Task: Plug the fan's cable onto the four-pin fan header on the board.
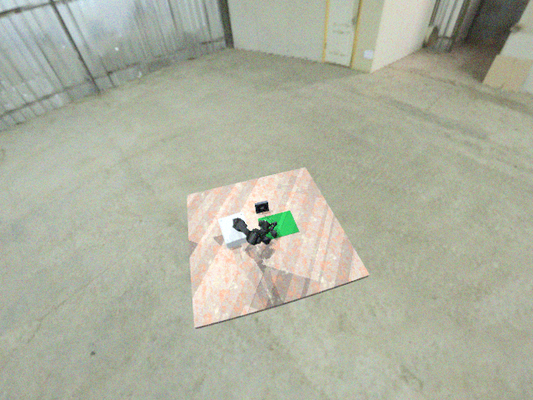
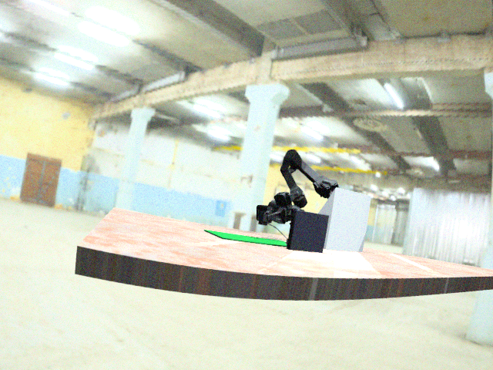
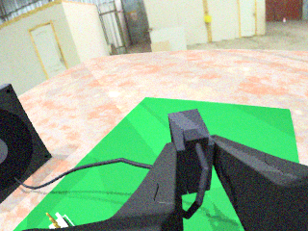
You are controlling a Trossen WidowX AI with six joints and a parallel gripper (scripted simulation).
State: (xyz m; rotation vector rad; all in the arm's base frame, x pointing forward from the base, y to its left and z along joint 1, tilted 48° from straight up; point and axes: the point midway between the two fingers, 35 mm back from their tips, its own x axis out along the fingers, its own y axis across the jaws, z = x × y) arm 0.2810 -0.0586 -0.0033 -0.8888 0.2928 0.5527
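Right now my gripper tip is 40 mm short of the green board, 40 mm to the right of it and 100 mm above it. Also, from my gripper tip: dark fan plug: 10 mm below; then white fan header: 70 mm behind, 100 mm to the left, 90 mm below; then black fan: 70 mm behind, 220 mm to the left, 30 mm below.
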